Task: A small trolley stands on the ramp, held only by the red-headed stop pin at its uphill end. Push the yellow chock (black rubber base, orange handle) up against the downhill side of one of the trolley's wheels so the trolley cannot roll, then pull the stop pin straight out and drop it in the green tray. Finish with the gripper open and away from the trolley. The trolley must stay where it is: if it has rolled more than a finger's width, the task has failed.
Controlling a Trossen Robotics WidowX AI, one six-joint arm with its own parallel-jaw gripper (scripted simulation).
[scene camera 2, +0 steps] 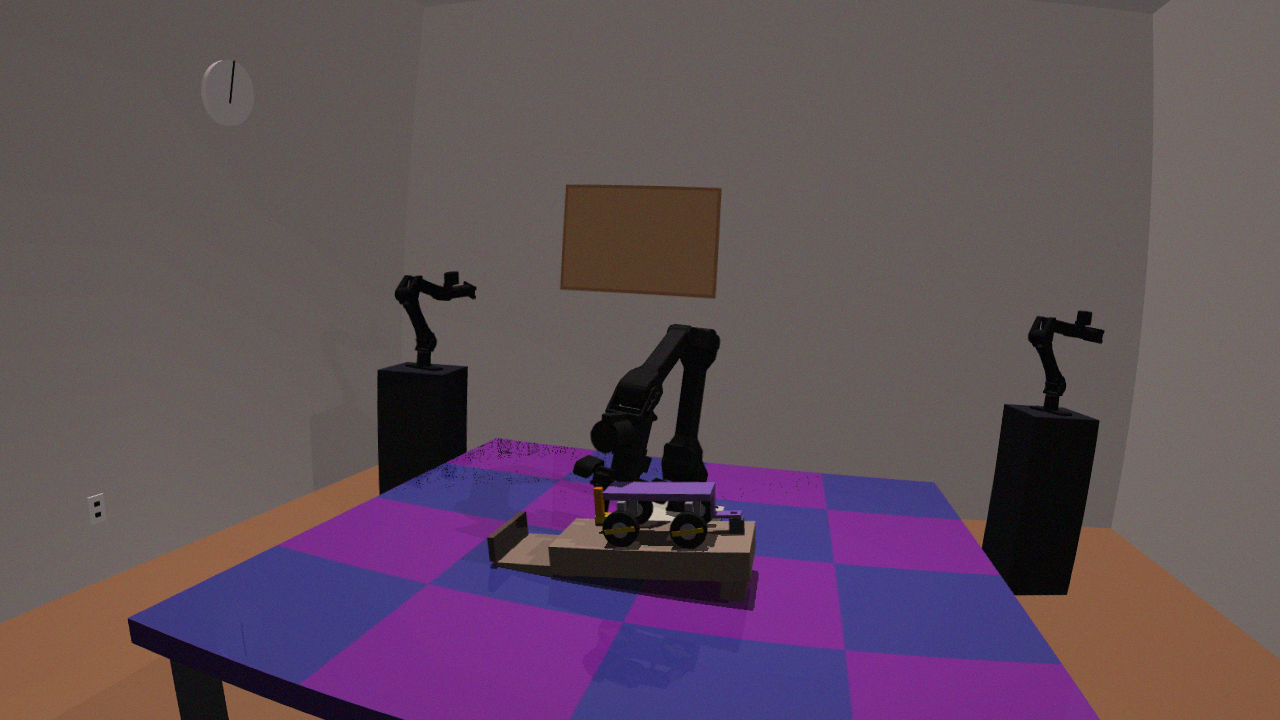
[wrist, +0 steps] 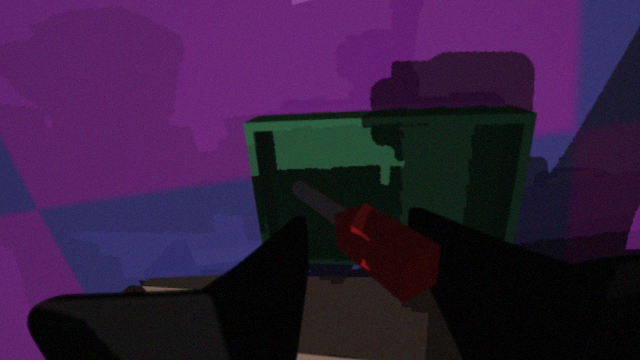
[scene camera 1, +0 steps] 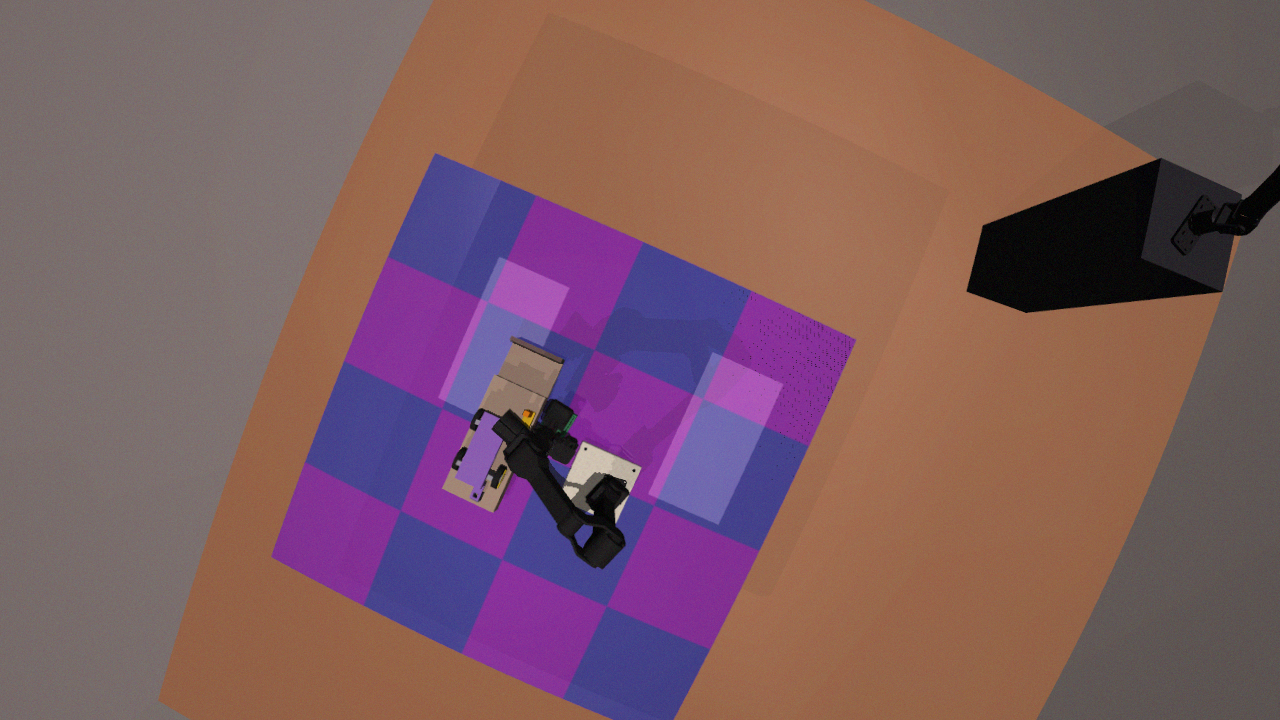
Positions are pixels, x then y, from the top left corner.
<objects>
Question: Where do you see a green tray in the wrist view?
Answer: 452,171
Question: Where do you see a trolley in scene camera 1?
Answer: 473,464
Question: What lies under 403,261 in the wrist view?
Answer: A red-headed stop pin.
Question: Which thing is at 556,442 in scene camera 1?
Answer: The gripper.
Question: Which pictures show the trolley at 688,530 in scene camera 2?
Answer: Scene camera 2 and scene camera 1 only.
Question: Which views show the gripper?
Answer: Scene camera 2, the wrist view and scene camera 1: all of them.
</objects>
